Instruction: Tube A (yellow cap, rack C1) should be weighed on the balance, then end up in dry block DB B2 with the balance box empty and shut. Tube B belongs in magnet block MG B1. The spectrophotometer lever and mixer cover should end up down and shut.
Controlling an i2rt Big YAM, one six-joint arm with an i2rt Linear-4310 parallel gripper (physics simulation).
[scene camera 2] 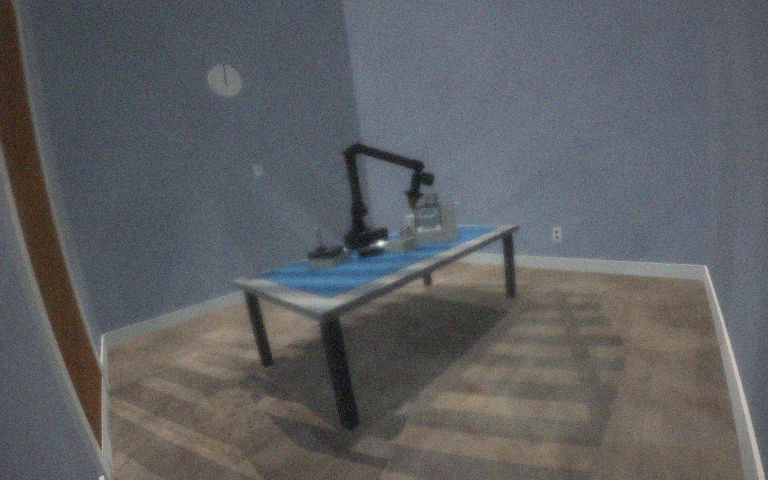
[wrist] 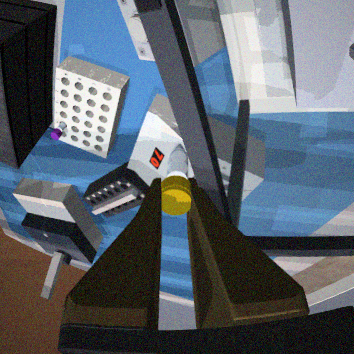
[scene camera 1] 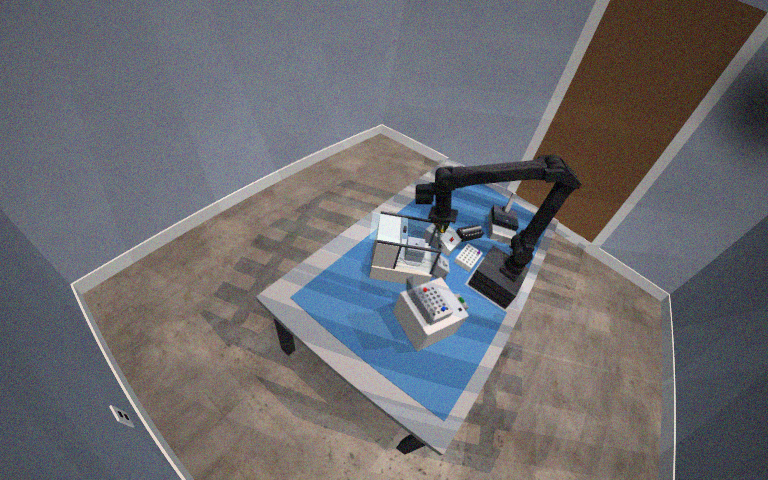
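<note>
My gripper is shut on tube A, holding its yellow cap between the fingertips. The clear tube points away from the wrist camera, beside a dark rail of the balance and over the white device with a red "70" display. The glass-walled balance shows partly at the upper right of the wrist view. A purple-capped tube is at a corner of the white rack. The black-topped box has a grey lever sticking out.
A black block with a row of holes lies beside the "70" device. A large white box carries a grey block with red and blue spots. The arm's black base stands beside the rack. Dark rails run close to the fingers.
</note>
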